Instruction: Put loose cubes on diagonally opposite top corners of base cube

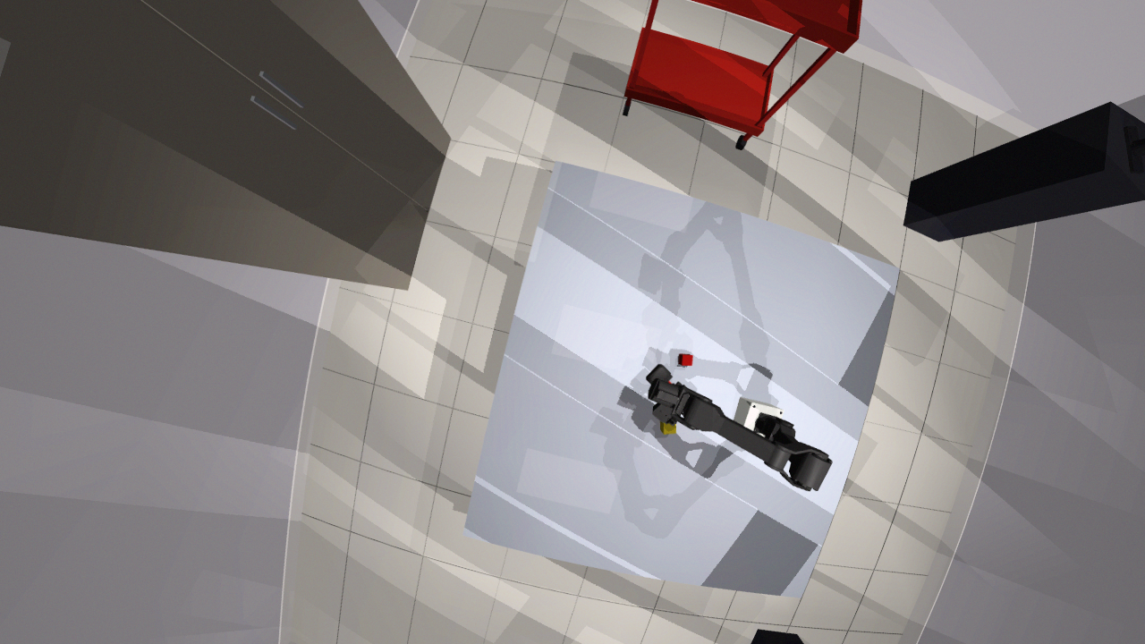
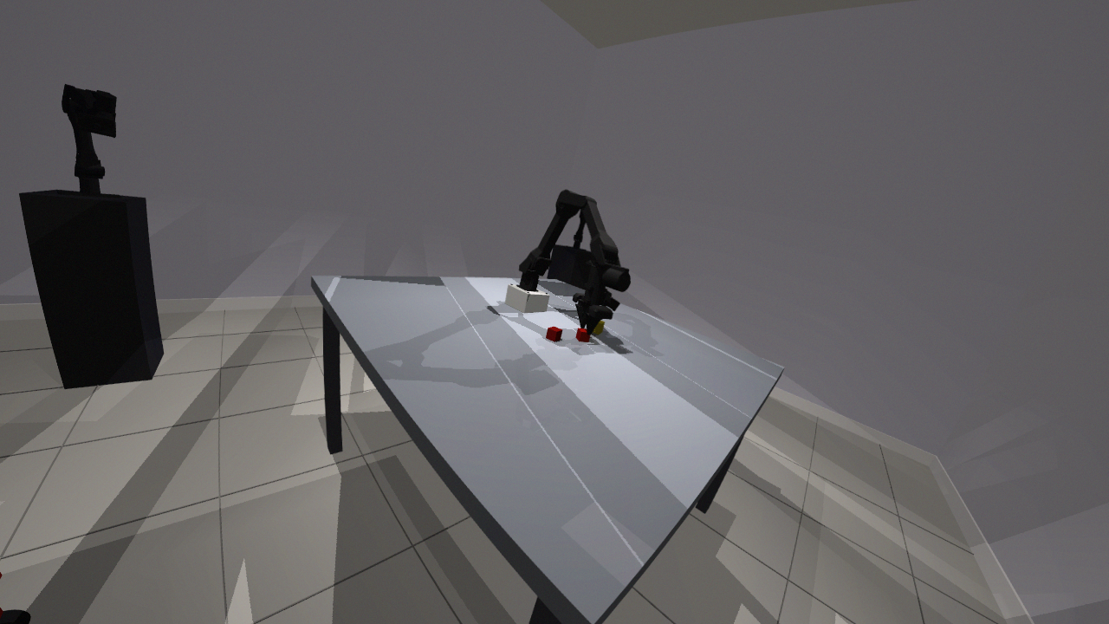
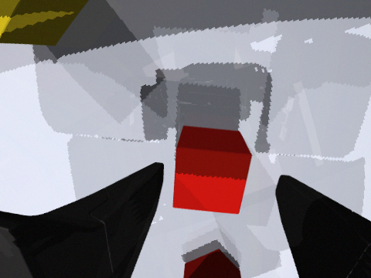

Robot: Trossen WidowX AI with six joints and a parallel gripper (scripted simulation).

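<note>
Right now my gripper tip is 120 mm to the right of the yellow cube, 50 mm past it and 10 mm above it.
</note>
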